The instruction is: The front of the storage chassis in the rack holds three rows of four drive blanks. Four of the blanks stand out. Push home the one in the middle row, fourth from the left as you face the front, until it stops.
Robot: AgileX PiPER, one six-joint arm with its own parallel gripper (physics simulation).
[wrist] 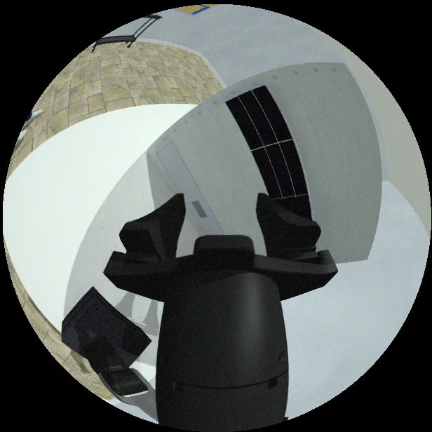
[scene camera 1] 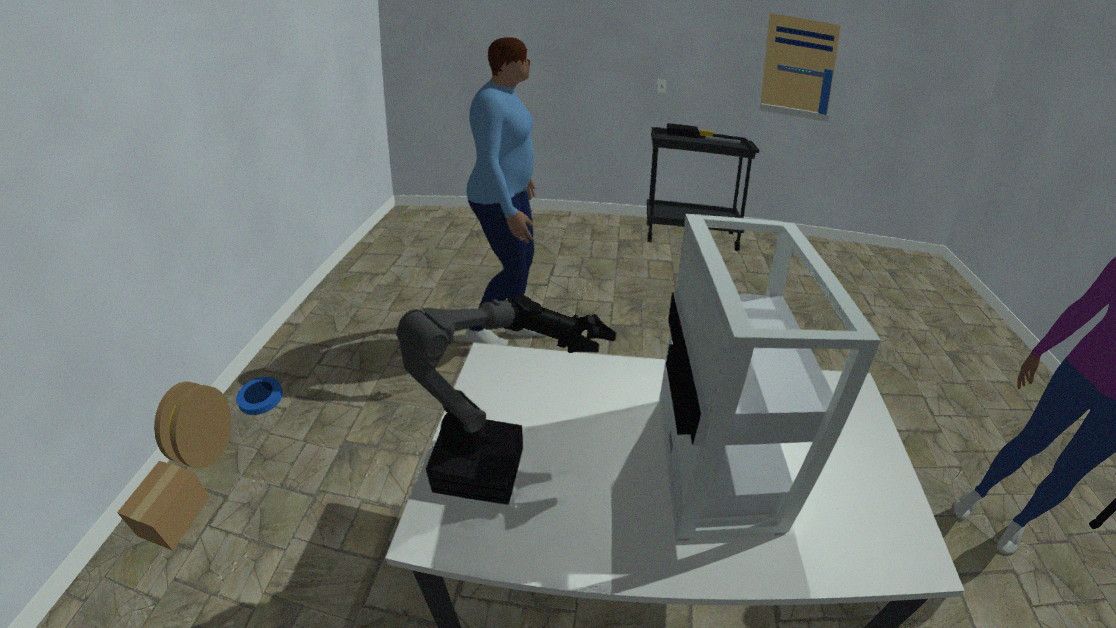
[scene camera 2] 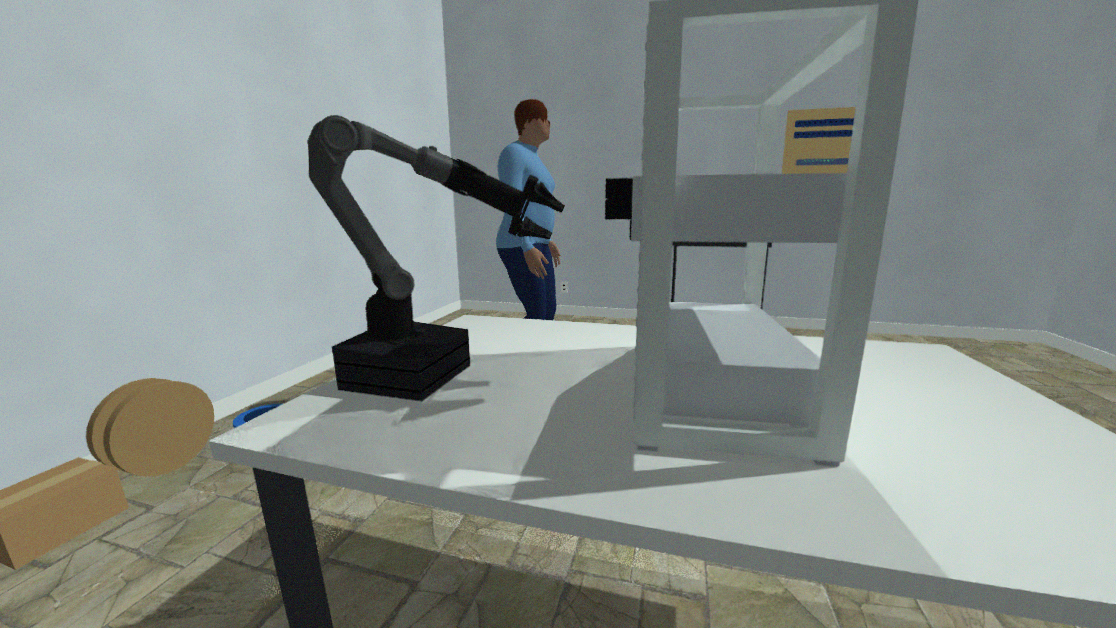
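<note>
The white rack [scene camera 1: 803,338] [scene camera 2: 655,312] [wrist: 345,150] stands on the table. The grey storage chassis [scene camera 1: 780,427] [scene camera 2: 757,206] sits in it. Its black drive blanks [scene camera 1: 682,390] [scene camera 2: 618,198] [wrist: 270,125] face the arm; in the scene camera 2 view a black block stands out from the front. Which single blanks stand out cannot be told. The right finger hides the near end of the rows in the wrist view, where the middle row's fourth blank would be. My gripper [scene camera 1: 606,342] [scene camera 2: 556,221] [wrist: 220,201] is open and empty, in front of the chassis and apart from it.
The arm's black base [scene camera 1: 476,460] [scene camera 2: 401,363] [wrist: 105,330] stands on the white table [scene camera 1: 577,546] [scene camera 2: 1014,468] [wrist: 60,200]. A person in blue [scene camera 1: 499,148] [scene camera 2: 530,171] stands behind the table. A black cart [scene camera 1: 702,144] stands at the back wall. A person in purple [scene camera 1: 1092,335] is at the right.
</note>
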